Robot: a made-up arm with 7 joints.
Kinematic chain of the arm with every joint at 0, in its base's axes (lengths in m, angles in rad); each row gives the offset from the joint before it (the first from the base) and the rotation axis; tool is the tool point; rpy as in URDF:
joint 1: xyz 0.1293 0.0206 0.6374 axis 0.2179 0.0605 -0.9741
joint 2: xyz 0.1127 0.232 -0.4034 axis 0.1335 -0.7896 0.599
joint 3: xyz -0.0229 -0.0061 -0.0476 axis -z
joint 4: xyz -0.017 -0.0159 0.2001 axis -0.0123 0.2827 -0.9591
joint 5: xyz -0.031 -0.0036 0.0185 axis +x
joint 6: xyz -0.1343 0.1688 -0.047 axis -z
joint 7: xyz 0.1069 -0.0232 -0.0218 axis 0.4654 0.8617 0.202
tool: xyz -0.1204 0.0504 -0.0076 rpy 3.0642 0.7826 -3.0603
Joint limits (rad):
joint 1: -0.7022..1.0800
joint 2: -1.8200..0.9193
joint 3: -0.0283..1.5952
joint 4: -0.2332..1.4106
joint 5: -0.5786..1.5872
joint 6: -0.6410..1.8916
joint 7: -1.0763..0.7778
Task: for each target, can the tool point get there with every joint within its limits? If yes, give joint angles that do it. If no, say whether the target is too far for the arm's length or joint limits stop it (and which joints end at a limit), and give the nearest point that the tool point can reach.
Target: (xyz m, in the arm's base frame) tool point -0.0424 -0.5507 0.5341
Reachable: no: joint limits stop it (at a limit: joint 1, joint 2, joint 3, joint 4, joint 5) | nearest point -0.0290 -0.1586 0.3465 | short by 0.435 m
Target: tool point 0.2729 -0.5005 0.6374
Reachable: no: joint limits stop it (at a limit: joint 1, joint 3, joint 5, joint 6, joint 7) | nearest point 0.3372 -0.2367 0.4788 | short by 0.314 m
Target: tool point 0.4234 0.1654 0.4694
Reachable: yes | joints 0.3322 0.4232 1.4040 1.1440 0.0163 1.3656 0.5610
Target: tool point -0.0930 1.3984 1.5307
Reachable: no: too far | nearest point 0.1324 0.4989 0.5904 | short by 1.321 m
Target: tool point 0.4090 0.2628 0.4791
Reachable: yes | joints 0.0424 0.4485 1.0899 1.1558 0.6060 0.2804 -0.4374
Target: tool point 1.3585 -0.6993 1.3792
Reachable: no: too far | nearest point 0.6625 -0.1005 0.5663 | short by 1.226 m
